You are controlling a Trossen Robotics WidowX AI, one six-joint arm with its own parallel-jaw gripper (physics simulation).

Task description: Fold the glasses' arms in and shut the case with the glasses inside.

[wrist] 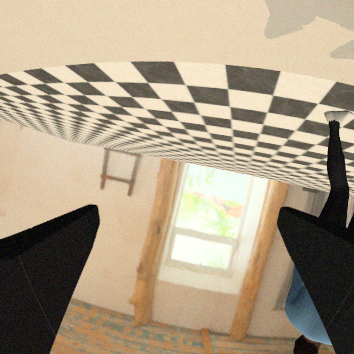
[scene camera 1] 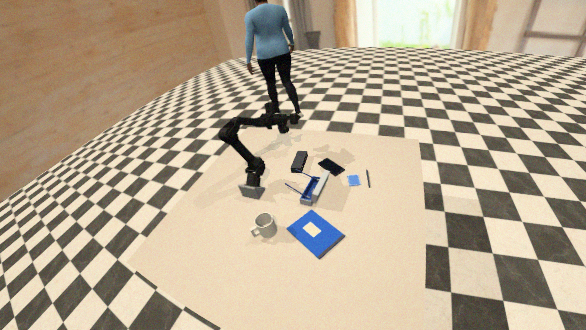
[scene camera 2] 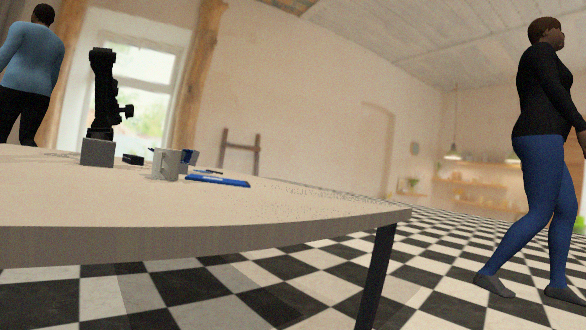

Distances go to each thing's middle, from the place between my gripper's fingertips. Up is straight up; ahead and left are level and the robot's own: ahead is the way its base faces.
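Scene:
My gripper is 15 cm above the mug [scene camera 2: 166, 162], 8 cm short of it and 69 cm to the left of it.

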